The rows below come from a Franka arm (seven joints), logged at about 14 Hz.
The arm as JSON. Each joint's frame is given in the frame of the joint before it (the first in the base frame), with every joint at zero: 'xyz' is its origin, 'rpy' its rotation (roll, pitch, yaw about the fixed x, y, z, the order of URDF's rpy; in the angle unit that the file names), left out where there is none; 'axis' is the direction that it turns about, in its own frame. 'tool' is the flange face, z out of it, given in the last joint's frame.
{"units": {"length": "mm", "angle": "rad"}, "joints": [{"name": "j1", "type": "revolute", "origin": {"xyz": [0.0, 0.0, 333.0]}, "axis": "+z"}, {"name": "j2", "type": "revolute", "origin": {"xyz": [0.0, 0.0, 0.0]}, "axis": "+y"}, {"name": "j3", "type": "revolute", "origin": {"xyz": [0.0, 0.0, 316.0]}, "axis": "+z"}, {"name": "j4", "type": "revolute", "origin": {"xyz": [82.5, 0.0, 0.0]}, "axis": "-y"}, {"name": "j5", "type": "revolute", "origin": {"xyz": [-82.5, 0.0, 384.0]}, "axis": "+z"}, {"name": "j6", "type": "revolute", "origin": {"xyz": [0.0, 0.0, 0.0]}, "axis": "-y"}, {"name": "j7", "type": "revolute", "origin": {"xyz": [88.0, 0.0, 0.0]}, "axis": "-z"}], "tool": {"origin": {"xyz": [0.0, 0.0, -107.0], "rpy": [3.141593, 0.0, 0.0]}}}
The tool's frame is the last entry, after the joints.
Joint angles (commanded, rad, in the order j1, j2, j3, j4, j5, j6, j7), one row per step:
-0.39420 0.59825 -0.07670 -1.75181 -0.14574 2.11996 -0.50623
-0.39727 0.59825 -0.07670 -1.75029 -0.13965 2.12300 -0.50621
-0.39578 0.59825 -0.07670 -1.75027 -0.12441 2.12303 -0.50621
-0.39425 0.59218 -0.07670 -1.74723 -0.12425 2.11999 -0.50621
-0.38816 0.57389 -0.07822 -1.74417 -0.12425 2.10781 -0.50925
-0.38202 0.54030 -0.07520 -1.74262 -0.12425 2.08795 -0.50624
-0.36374 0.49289 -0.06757 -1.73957 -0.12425 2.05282 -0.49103
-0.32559 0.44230 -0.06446 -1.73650 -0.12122 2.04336 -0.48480
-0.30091 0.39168 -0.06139 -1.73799 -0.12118 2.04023 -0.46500
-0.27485 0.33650 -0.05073 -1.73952 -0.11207 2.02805 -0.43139
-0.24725 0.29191 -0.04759 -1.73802 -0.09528 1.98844 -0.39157
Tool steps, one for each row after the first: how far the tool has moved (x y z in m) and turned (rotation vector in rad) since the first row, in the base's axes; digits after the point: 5 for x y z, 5 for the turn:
0.00002 -0.00180 0.00074 0.00208 -0.00627 -0.00685
0.00072 -0.00032 0.00066 0.01159 -0.01153 -0.01605
0.00238 0.00000 0.00555 0.00915 -0.01712 -0.01485
0.00505 0.00198 0.01776 0.00530 -0.02507 -0.00850
0.00857 0.00650 0.03860 -0.00007 -0.03998 -0.00518
0.01526 0.02091 0.06783 -0.00624 -0.05645 0.00057
0.02733 0.04463 0.10093 -0.01827 -0.10000 0.03270
0.03333 0.06125 0.13256 -0.03450 -0.14569 0.04060
0.03807 0.08424 0.16610 -0.03995 -0.19236 0.03674
0.03776 0.10507 0.19178 -0.03197 -0.20703 0.01457

